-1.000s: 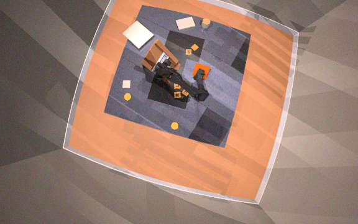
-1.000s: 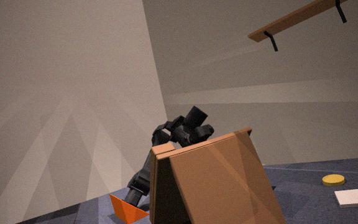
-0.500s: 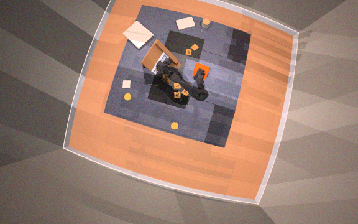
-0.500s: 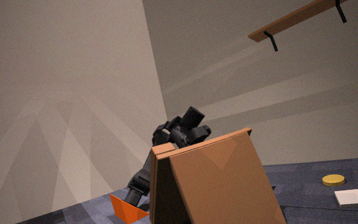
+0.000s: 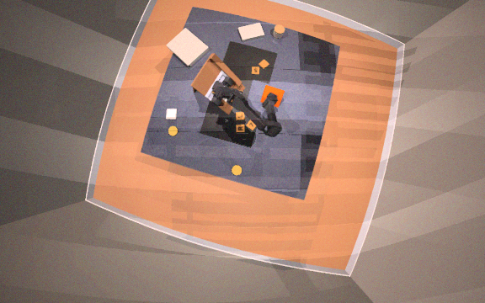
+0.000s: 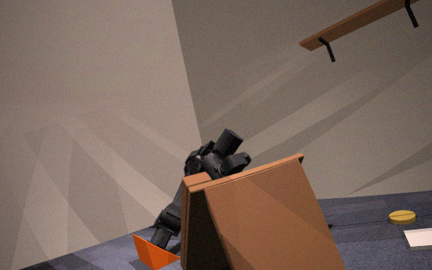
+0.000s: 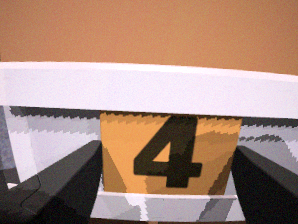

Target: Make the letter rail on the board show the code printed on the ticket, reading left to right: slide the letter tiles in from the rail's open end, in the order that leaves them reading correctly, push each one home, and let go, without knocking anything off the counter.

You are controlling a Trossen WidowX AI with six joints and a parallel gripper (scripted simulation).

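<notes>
My gripper tip is 80 mm above the white ticket, 60 mm past it and 20 mm to the left of it. Also, from my gripper tip: white square (280 mm ahead, 250 mm to the left, 160 mm below); then orange tile marked 4 (right at my gripper tip); then dark mat (160 mm below, 160 mm behind, 120 mm to the right).
</notes>
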